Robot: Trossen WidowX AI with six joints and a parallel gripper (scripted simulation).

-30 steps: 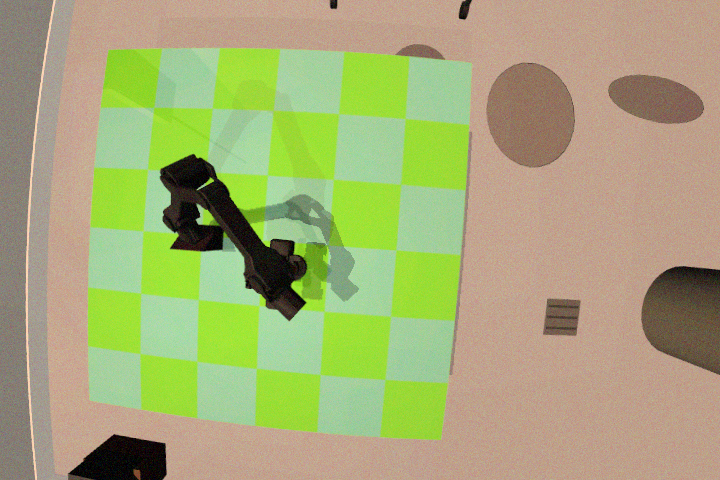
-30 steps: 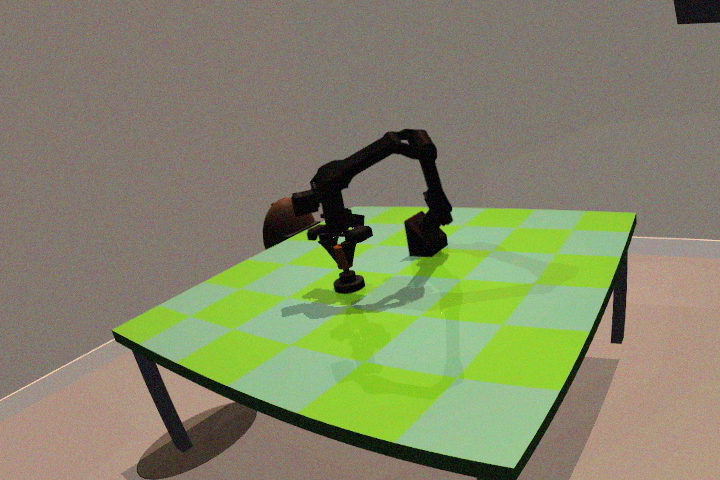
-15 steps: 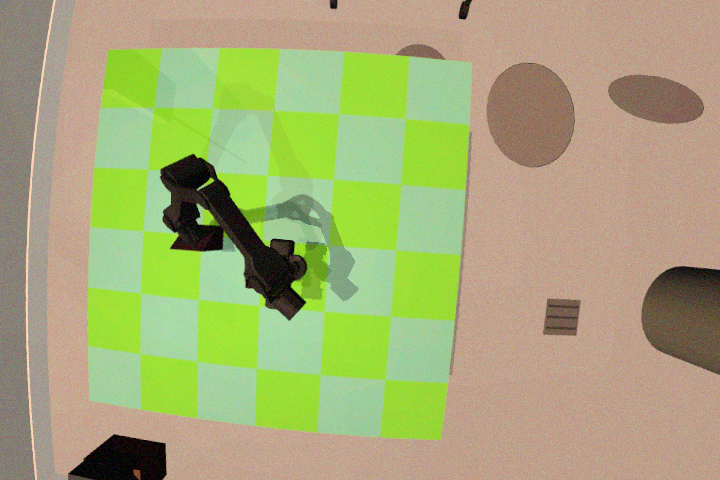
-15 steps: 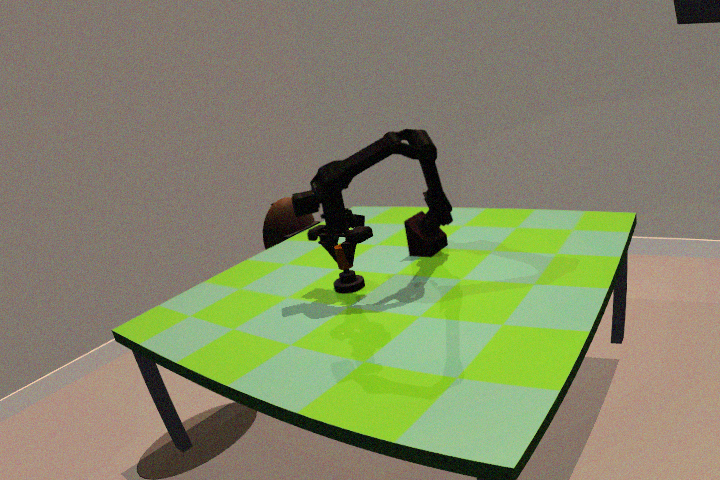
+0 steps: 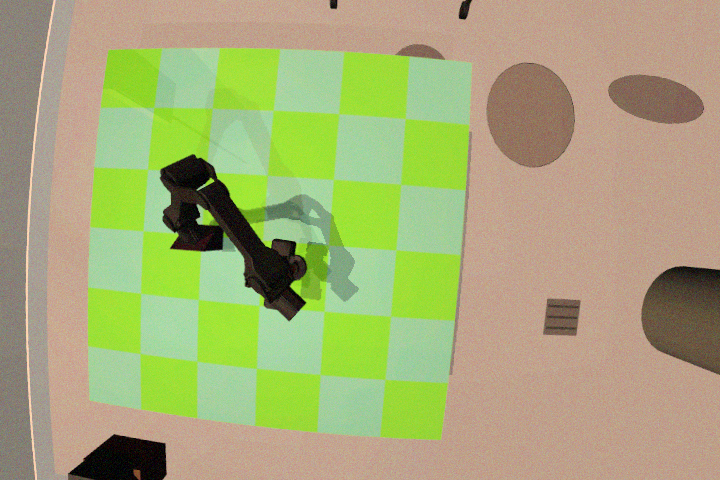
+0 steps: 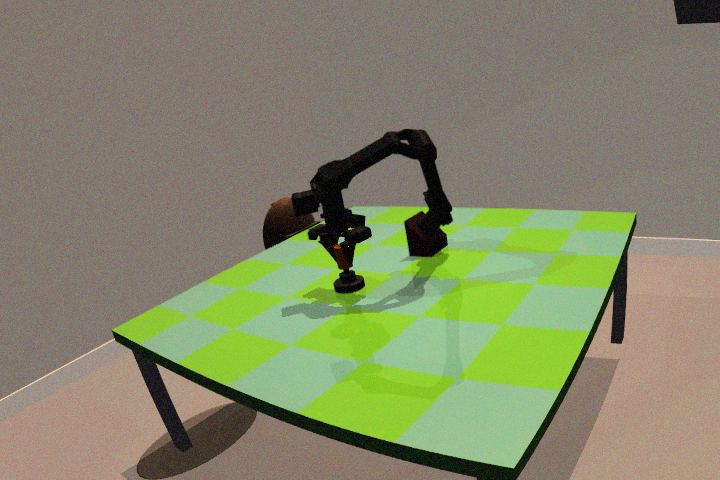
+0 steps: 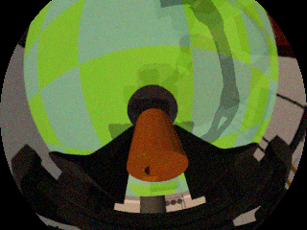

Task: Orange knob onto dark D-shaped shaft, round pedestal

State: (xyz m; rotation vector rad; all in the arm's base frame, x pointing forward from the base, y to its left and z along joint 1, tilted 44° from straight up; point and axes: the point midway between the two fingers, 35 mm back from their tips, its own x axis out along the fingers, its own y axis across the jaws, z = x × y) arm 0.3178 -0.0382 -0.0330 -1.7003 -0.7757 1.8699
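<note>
Right now the dark round pedestal is 4 cm below my gripper tip. Also, from my gripper tip: orange knob 2 cm above.
</note>
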